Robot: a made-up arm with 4 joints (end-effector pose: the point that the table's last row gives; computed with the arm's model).
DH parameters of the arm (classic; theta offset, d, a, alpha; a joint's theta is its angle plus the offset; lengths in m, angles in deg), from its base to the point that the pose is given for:
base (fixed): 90 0.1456 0 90
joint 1: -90 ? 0.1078 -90
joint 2: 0 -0.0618 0.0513 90
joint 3: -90 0.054 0.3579 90
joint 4: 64.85 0 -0.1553 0
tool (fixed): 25.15 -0.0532 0 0
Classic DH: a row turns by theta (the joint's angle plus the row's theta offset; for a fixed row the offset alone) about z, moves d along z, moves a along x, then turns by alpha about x.
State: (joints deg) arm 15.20 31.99 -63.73 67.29
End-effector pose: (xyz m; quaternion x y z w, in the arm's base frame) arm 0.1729 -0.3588 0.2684 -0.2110 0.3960 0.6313 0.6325
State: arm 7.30 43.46 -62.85 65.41
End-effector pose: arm 0.2266 -0.3383 0.2814 -0.2005 0.4889 0.6231 0.5767
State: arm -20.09 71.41 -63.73 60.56
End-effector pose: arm 0.3315 -0.2666 0.3125 -0.1952 0.7414 0.4920 0.4125
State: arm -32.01 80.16 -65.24 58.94
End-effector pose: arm 0.3571 -0.2392 0.3217 -0.1963 0.8196 0.4091 0.3497
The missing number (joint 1, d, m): 0.0449
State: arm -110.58 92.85 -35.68 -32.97
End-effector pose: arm 0.0836 0.0207 0.4331 -0.7957 0.3643 -0.4792 0.0668
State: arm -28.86 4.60 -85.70 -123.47
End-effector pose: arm 0.2486 -0.0717 0.2964 -0.4292 -0.7237 -0.4667 0.2726
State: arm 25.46 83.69 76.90 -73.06
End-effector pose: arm -0.2074 0.0405 -0.0703 0.1086 0.8284 -0.5106 0.2029
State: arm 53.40 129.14 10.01 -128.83
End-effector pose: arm -0.1968 -0.0725 -0.2215 -0.6594 0.5659 -0.1853 0.4589
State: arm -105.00 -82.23 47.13 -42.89
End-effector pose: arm 0.2863 -0.0964 0.3457 -0.2814 -0.2807 0.3530 0.8470
